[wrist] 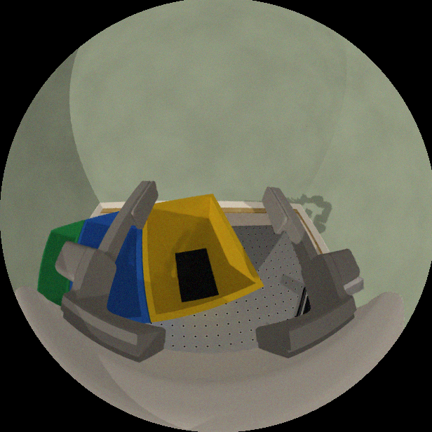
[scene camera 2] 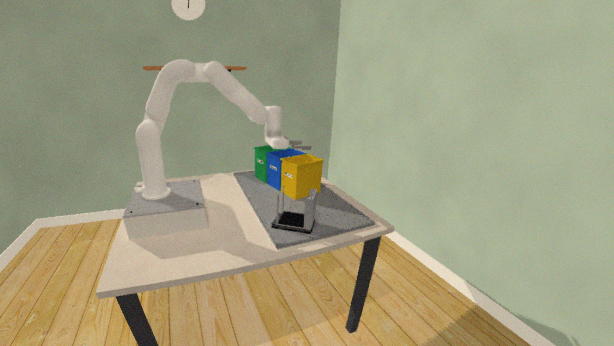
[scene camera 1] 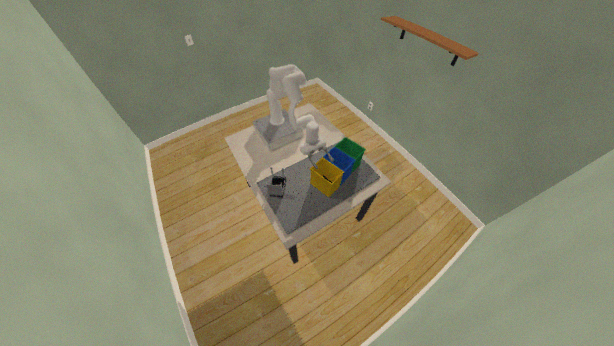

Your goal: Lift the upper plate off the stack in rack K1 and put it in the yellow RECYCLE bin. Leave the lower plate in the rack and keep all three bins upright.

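Places are measured from the arm's base along level axes (x ahead, y left, z up), in metres.
Pixels of known places: hand, its tool point: [scene camera 2: 301, 145] [scene camera 1: 323, 162]; arm's base, origin of its link: [scene camera 2: 156, 193] [scene camera 1: 277, 120].
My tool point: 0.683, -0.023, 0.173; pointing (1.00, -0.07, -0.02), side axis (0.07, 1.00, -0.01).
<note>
For each thing: its top centre in the pictures, then the offset to it from my tool point, as dx, dy, dz. "spot": a spot on its surface instead. Level surfaces: height alone.
- yellow RECYCLE bin, a spot on its surface: [scene camera 2: 301, 181] spot: -0.015, -0.048, -0.168
- Rack K1, centre of its top: [scene camera 2: 295, 191] [scene camera 1: 275, 174] -0.150, -0.265, -0.110
- black lower plate, centre of its top: [scene camera 2: 296, 217] [scene camera 1: 277, 185] -0.142, -0.271, -0.225
- blue bin, centre of its top: [scene camera 2: 286, 153] [scene camera 1: 339, 158] -0.015, +0.151, -0.079
- green bin, centre of its top: [scene camera 2: 272, 147] [scene camera 1: 350, 147] -0.049, +0.279, -0.079
- perforated mat, height of its surface: dz -0.258
The upper plate [scene camera 1: 328, 178] [wrist: 196, 275], black, lies inside the yellow RECYCLE bin [scene camera 1: 324, 187] [scene camera 2: 301, 181] [wrist: 180, 225], low between its walls. It is hidden by the bin's walls in scene camera 2. My gripper [scene camera 1: 323, 162] [scene camera 2: 305, 145] [wrist: 211, 202] is open and empty, with its fingers above the yellow bin's rim. Rack K1 [scene camera 1: 276, 191] [scene camera 2: 310, 204] stands at the near end of the dark mat, with the black lower plate [scene camera 2: 291, 219] lying flat at its bottom. The yellow bin stands upright.
The blue bin [scene camera 1: 345, 166] [scene camera 2: 274, 175] [wrist: 127, 280] stands upright beside the yellow bin. The green bin [scene camera 1: 356, 150] [scene camera 2: 260, 172] [wrist: 50, 260] stands upright beyond the blue one. The bins and rack stand on the perforated mat [scene camera 1: 305, 215] [scene camera 2: 340, 215] [wrist: 200, 327].
</note>
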